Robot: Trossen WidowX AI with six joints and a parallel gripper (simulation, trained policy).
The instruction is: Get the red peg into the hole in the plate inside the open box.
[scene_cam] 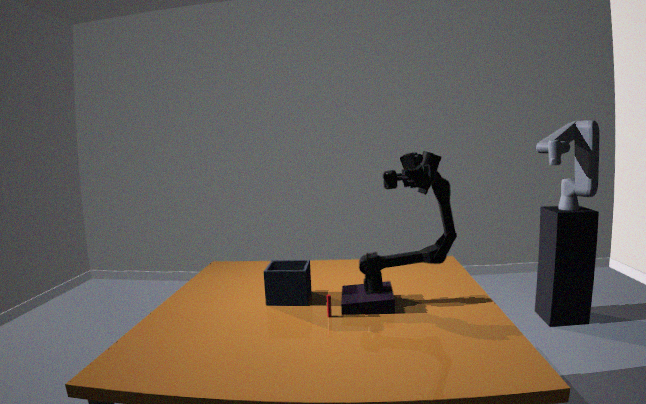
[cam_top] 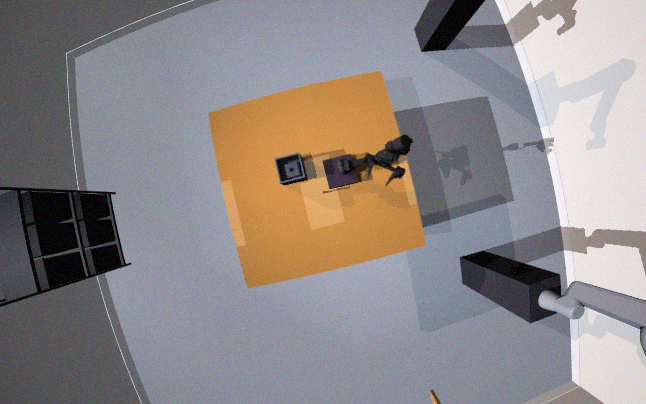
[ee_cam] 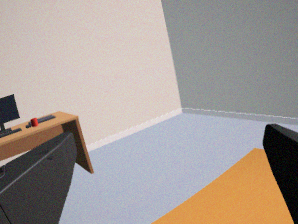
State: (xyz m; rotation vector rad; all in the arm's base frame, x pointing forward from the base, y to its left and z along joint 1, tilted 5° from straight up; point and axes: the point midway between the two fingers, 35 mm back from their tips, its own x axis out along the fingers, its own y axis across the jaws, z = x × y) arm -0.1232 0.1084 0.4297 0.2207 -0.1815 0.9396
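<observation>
The red peg is 450 mm below my gripper tip, 230 mm ahead of it and 20 mm to the right of it. From my gripper tip the other things lie so: plate (450 mm below, 410 mm ahead, 200 mm to the right).
</observation>
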